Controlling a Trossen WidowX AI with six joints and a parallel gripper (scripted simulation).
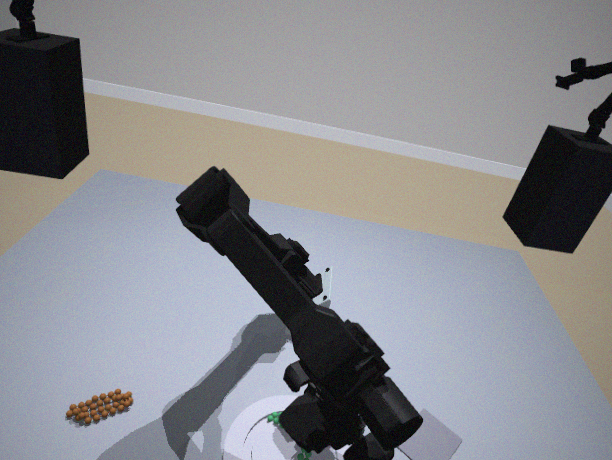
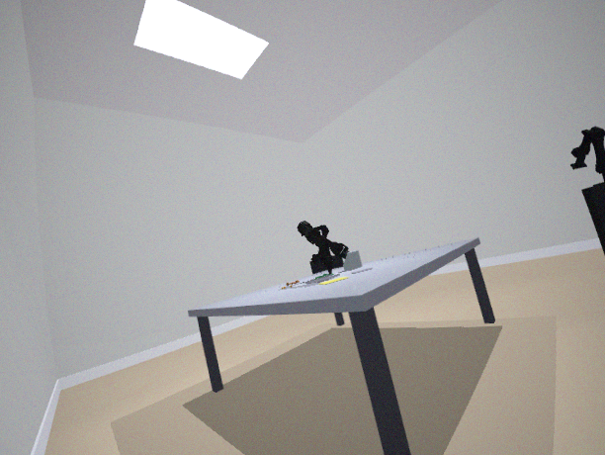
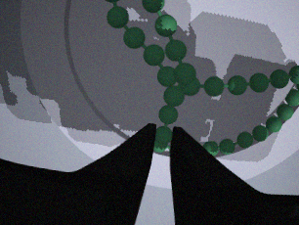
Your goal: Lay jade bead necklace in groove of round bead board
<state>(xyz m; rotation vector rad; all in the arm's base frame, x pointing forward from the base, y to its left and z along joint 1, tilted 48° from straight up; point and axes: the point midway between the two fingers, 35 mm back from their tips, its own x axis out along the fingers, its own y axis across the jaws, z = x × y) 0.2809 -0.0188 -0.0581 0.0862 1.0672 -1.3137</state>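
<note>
The round bead board lies 20 mm ahead of my gripper tip, 50 mm to the right of it and 10 mm below it. Also, from my gripper tip: yellow strip (210 mm ahead, 170 mm to the left, 20 mm below); flat grey square (30 mm behind, 180 mm to the left, 20 mm below).
</note>
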